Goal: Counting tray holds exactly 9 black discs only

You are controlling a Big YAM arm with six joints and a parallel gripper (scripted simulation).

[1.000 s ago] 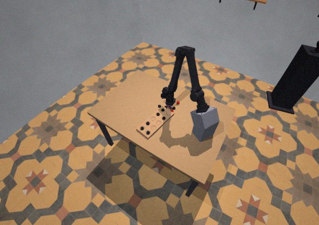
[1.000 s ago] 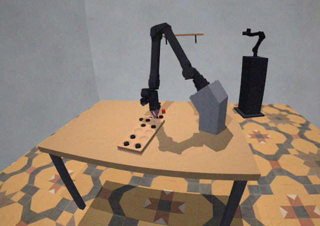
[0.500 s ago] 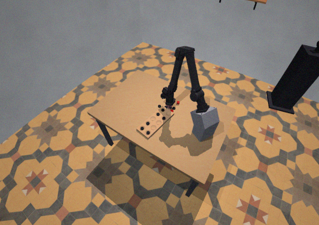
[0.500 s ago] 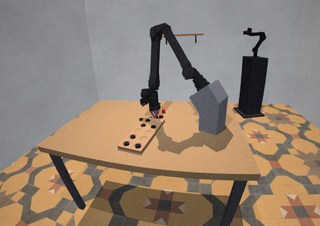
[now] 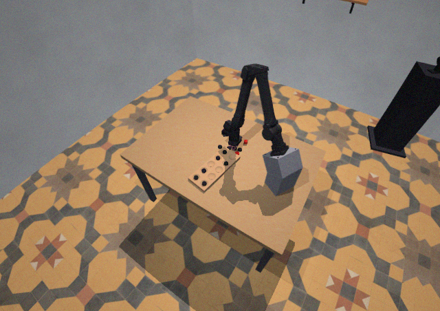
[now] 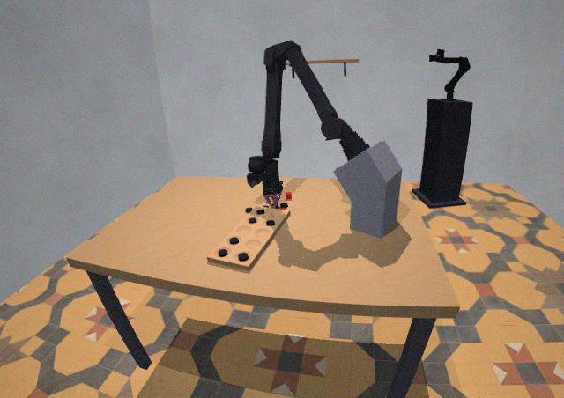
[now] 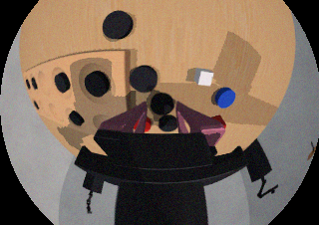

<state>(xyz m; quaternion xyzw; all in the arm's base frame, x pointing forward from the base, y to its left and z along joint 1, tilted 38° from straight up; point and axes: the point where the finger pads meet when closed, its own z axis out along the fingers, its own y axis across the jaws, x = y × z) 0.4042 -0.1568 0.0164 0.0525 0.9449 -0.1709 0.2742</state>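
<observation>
Now: hand 4 cm to the right of the red disc, 3 cm past it and 1 cm above it. Round my hand: small white piece (6 cm to the right, 3 cm ahead); then blue disc (10 cm to the right, 1 cm below, 1 cm behind); then red cube (9 cm to the right, 6 cm behind).
</observation>
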